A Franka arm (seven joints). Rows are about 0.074 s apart.
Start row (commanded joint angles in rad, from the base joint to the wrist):
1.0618, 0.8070, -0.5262, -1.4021, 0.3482, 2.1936, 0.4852
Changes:
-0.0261, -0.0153, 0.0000, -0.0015, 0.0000, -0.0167, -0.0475
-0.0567, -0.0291, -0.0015, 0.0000, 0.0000, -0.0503, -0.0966
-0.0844, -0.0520, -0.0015, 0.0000, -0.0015, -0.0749, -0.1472
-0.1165, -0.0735, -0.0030, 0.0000, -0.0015, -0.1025, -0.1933
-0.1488, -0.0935, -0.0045, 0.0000, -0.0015, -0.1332, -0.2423
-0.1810, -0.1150, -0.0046, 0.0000, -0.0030, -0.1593, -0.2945
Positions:
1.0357, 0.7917, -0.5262, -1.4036, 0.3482, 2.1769, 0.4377
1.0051, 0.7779, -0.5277, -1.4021, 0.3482, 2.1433, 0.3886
0.9774, 0.7550, -0.5277, -1.4021, 0.3467, 2.1187, 0.3380
0.9453, 0.7335, -0.5292, -1.4021, 0.3467, 2.0911, 0.2919
0.9130, 0.7135, -0.5307, -1.4021, 0.3467, 2.0604, 0.2429
0.8808, 0.6920, -0.5308, -1.4021, 0.3452, 2.0343, 0.1907

